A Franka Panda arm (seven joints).
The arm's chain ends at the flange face. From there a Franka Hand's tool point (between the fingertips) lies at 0.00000 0.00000 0.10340 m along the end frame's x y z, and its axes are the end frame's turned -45 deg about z.
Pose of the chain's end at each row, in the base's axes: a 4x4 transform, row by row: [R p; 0 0 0 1], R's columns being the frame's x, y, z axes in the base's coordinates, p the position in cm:
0.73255 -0.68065 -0.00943 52.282; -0.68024 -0.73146 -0.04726 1.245; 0.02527 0.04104 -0.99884 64.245; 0 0 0 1
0.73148 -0.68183 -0.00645 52.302; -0.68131 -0.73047 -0.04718 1.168; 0.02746 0.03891 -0.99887 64.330; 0 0 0 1
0.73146 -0.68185 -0.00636 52.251; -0.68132 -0.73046 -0.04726 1.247; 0.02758 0.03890 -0.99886 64.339; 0 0 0 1
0.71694 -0.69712 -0.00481 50.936; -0.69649 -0.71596 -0.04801 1.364; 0.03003 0.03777 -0.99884 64.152; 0 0 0 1
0.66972 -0.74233 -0.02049 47.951; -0.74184 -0.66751 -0.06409 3.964; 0.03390 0.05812 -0.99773 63.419; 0 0 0 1
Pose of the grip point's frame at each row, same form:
0.99928 0.03670 -0.00943 52.184; 0.03622 -0.99822 -0.04726 0.756; -0.01115 0.04689 -0.99884 53.917; 0 0 0 1
0.99936 0.03511 -0.00645 52.235; 0.03476 -0.99828 -0.04718 0.680; -0.00810 0.04693 -0.99887 54.002; 0 0 0 1
0.99936 0.03508 -0.00636 52.185; 0.03475 -0.99828 -0.04726 0.758; -0.00800 0.04701 -0.99886 54.011; 0 0 0 1
0.99989 0.01401 -0.00481 50.886; 0.01377 -0.99875 -0.04801 0.868; -0.00547 0.04794 -0.99884 53.824; 0 0 0 1
0.99847 -0.05134 -0.02049 47.739; -0.05256 -0.99656 -0.06409 3.301; -0.01713 0.06507 -0.99773 53.102; 0 0 0 1

